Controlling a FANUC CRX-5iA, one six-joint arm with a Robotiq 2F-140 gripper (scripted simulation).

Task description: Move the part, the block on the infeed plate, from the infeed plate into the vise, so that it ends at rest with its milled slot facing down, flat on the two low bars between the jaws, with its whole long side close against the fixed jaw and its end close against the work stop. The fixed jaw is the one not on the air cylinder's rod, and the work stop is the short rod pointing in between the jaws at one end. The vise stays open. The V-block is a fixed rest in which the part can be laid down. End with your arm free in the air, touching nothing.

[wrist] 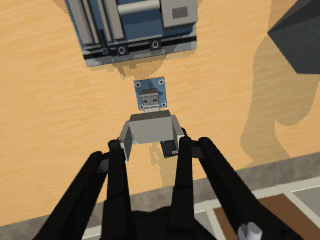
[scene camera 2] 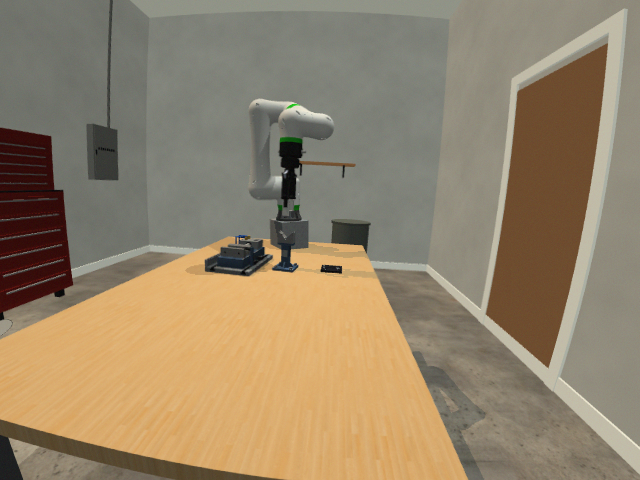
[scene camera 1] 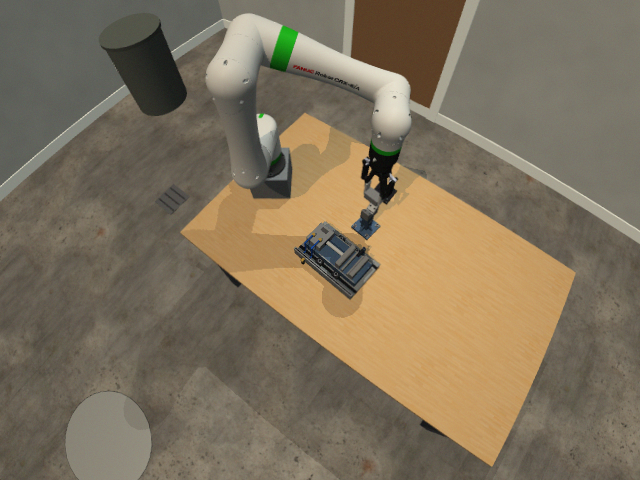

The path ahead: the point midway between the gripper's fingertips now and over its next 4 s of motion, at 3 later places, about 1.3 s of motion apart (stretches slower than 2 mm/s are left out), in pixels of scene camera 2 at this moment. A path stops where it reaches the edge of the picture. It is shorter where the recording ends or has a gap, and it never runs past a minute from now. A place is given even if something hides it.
My gripper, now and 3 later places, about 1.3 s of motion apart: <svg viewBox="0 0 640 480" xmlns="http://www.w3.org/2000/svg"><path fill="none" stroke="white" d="M288 215L273 214L236 213L231 215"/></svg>
